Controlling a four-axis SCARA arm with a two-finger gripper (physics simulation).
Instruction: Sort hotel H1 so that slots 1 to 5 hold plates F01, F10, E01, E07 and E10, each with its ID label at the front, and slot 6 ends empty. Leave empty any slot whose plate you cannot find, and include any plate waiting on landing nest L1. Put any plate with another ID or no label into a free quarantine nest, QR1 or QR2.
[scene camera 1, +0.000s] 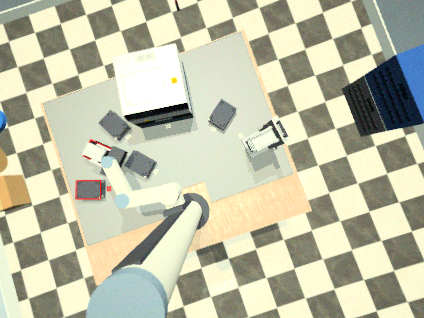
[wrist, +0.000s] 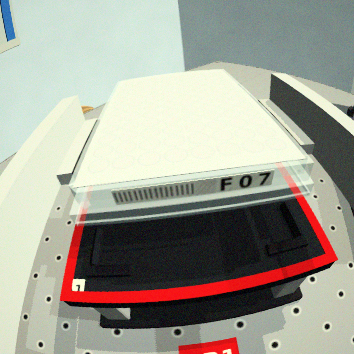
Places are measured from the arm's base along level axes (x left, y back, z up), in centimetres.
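Pixels of known places: gripper, fingertip midpoint: (scene camera 1: 93, 152) (wrist: 176, 96).
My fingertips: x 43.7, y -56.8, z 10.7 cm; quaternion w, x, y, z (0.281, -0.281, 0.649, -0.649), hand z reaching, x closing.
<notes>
Ahead of a thing's pixels: the offset from my fingertips to its top centre.
A white plate with a clear skirt @(dy -0.2, dx +0.3, dz -0.3 cm) (wrist: 190, 122) (scene camera 1: 95, 151) has the label F07 on the side facing the wrist camera. My gripper (wrist: 176, 96) (scene camera 1: 98, 152) is shut on it, one finger along each side. The plate is level, over quarantine nest QR1 @(dy -0.2, dx +0.2, dz -4.1 cm) (wrist: 200, 286) (scene camera 1: 104, 144), whose red front rim and dark seat show below it. Whether plate and nest touch cannot be told. The red-rimmed nest QR2 @(dy +20.7, dx +13.5, dz -4.0 cm) (scene camera 1: 89, 190) shows a dark, bare seat. Landing nest L1 @(dy -14.5, dx -15.0, dz -3.5 cm) (scene camera 1: 115, 125) shows no plate. What looks like hotel H1 @(dy +28.9, dx -99.0, dz +15.5 cm) (scene camera 1: 262, 141) stands at the right; its slots are hidden from above.
A large white instrument @(dy -23.6, dx -51.0, dz +15.2 cm) (scene camera 1: 145, 82) stands at the back. A dark grey nest @(dy +15.8, dx -23.1, dz -3.5 cm) (scene camera 1: 141, 164) is close right of QR1, and another dark grey nest @(dy +3.3, dx -84.8, dz -3.9 cm) (scene camera 1: 222, 115) is between the instrument and the hotel. The arm's base (scene camera 1: 197, 210) is at the table's front.
</notes>
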